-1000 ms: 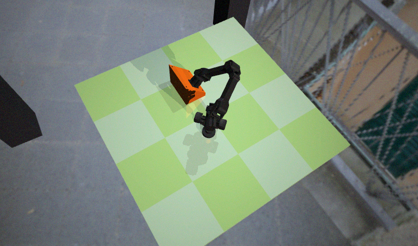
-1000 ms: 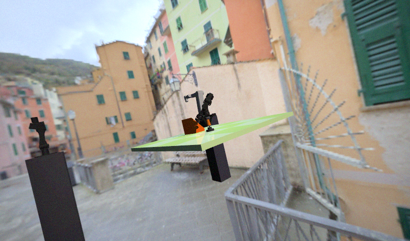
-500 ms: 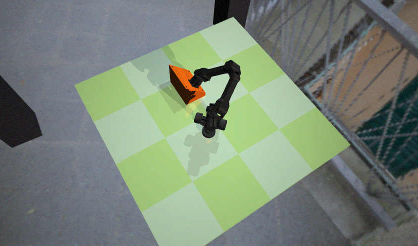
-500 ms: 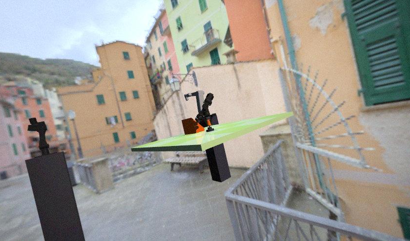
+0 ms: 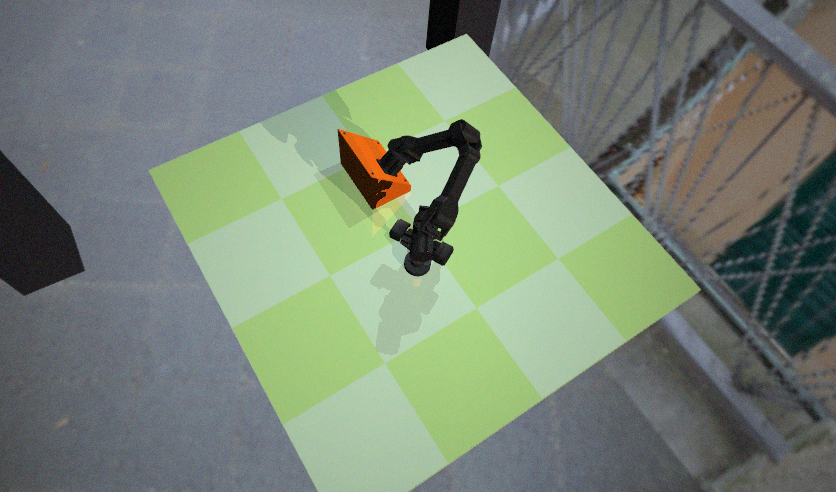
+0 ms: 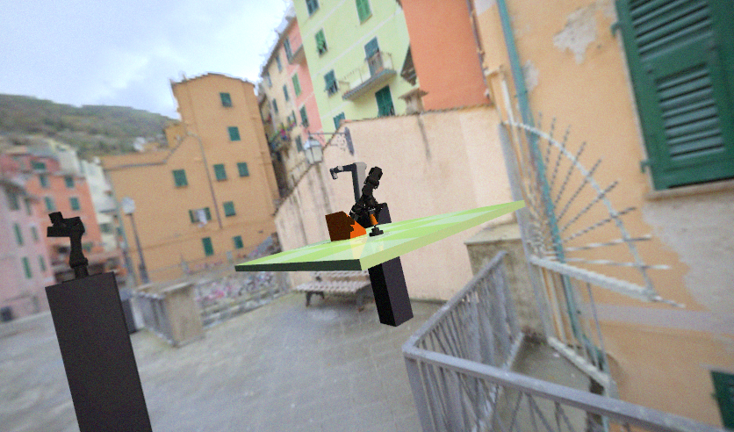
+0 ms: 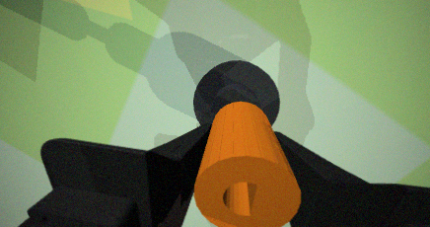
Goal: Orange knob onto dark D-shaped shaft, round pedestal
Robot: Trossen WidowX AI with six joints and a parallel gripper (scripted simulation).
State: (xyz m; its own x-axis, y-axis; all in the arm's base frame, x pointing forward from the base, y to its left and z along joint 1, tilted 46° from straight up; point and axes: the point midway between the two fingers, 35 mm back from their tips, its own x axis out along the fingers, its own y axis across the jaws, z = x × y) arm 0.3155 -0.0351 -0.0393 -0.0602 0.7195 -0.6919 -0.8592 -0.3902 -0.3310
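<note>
My gripper tip is 40 mm above the dark round pedestal. Round my gripper tip: orange knob: 20 mm above.
</note>
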